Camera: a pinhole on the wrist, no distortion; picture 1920 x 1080 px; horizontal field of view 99.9 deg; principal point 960.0 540.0 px. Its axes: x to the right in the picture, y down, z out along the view. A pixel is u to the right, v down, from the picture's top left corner.
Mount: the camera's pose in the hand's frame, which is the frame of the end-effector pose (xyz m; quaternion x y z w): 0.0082 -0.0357 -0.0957 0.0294 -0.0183 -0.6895 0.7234
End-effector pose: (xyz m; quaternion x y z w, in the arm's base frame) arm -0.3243 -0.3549 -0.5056 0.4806 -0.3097 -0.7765 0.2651
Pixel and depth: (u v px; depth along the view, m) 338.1 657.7 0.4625
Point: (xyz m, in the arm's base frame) -0.6408 -0.4999 -0.1594
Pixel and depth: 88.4 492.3 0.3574
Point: -0.5043 -0.4844 -0.1295
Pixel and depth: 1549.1 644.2 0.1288
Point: -0.3771 -0.2747 -0.6028
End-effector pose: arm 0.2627 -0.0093 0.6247 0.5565 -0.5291 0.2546 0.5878
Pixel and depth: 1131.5 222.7 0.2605
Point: 0.2651 -0.1475 0.4596
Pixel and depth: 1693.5 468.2 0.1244
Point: 0.3865 -0.0697 0.5566
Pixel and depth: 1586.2 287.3 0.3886
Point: 0.4397 -0.3191 0.3274
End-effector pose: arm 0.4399 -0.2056 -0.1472 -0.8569 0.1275 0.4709 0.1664
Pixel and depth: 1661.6 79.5 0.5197
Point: 0.1709 0.4387 -0.0065
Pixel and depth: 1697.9 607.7 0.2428
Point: 0.4391 0.0894 -0.1962
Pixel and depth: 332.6 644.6 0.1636
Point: 0.3586 -0.2593 -0.2078
